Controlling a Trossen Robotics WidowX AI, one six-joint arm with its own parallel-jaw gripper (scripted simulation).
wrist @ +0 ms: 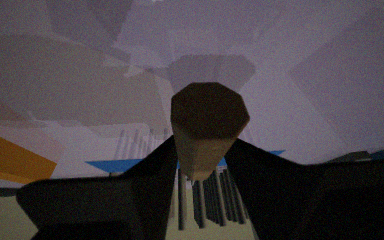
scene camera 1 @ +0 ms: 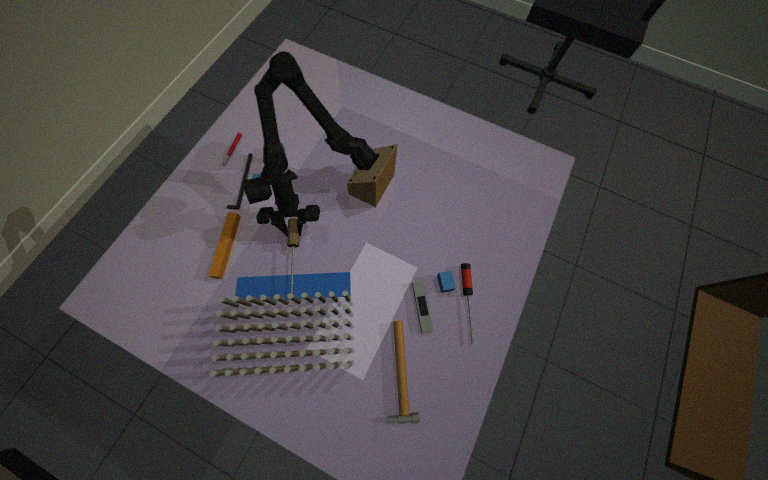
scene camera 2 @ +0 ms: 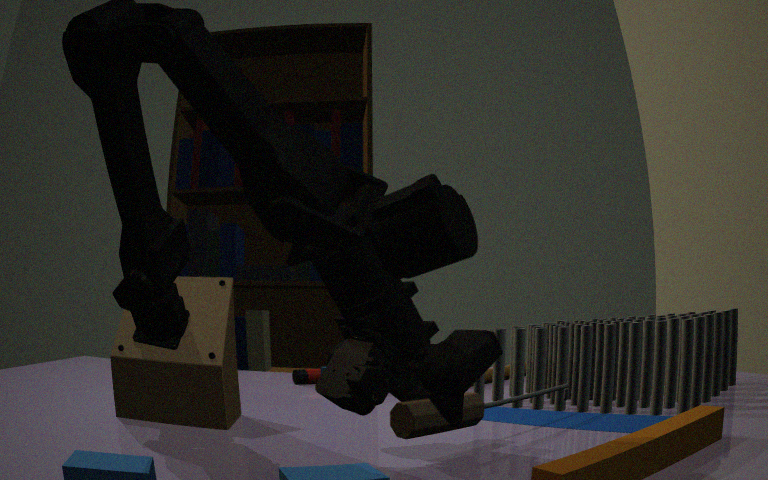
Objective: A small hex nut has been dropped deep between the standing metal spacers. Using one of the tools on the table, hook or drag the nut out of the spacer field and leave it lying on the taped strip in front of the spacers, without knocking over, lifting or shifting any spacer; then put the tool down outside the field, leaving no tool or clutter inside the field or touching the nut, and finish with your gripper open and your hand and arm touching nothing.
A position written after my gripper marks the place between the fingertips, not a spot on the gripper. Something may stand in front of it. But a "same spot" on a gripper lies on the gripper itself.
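Labels:
You can see my gripper in the wrist view, in scene camera 2, and in scene camera 1 (294,235) too. And on my gripper (wrist: 275,191) and (scene camera 2: 396,382) are the same spot.

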